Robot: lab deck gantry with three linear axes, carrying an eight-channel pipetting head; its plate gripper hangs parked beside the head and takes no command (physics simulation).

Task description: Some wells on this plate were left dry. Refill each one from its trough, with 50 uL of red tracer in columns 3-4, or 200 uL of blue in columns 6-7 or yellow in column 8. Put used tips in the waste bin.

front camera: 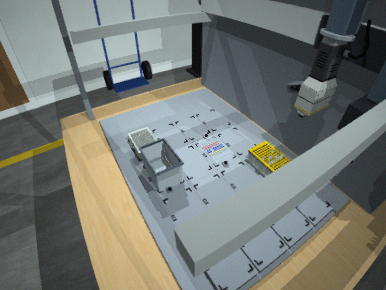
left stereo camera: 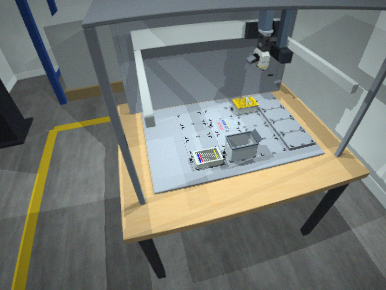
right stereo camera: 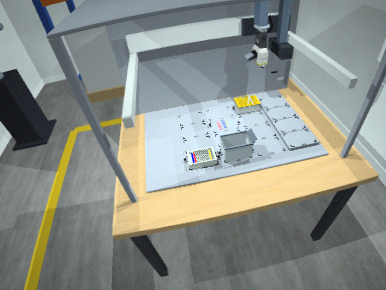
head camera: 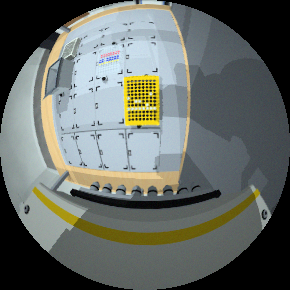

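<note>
The pipetting head (front camera: 315, 95) (left stereo camera: 262, 60) (right stereo camera: 261, 56) hangs high above the back of the deck. Its short nozzles (head camera: 152, 190) show in a row in the head view; I make out no tips on them. The parked gripper is beside the head near a dark block (left stereo camera: 282, 54) (right stereo camera: 281, 48); its fingers cannot be made out. The plate (front camera: 214, 146) (head camera: 109, 57) (left stereo camera: 223, 124) (right stereo camera: 222, 124) shows red, blue and yellow wells, with gaps in the blue; single wells are too small to judge. The trough holder (front camera: 142, 140) (head camera: 71, 48) (left stereo camera: 208, 156) (right stereo camera: 202, 157) stands beside the grey waste bin (front camera: 167, 181) (left stereo camera: 243, 151) (right stereo camera: 239, 152).
A yellow tip rack (front camera: 269, 156) (head camera: 142, 100) (left stereo camera: 245, 103) (right stereo camera: 247, 101) stands at the back of the deck, with several pale spots among its dark ones. A pale beam (front camera: 280, 195) crosses the front view. Posts and rails frame the wooden table (left stereo camera: 240, 212) (right stereo camera: 240, 207).
</note>
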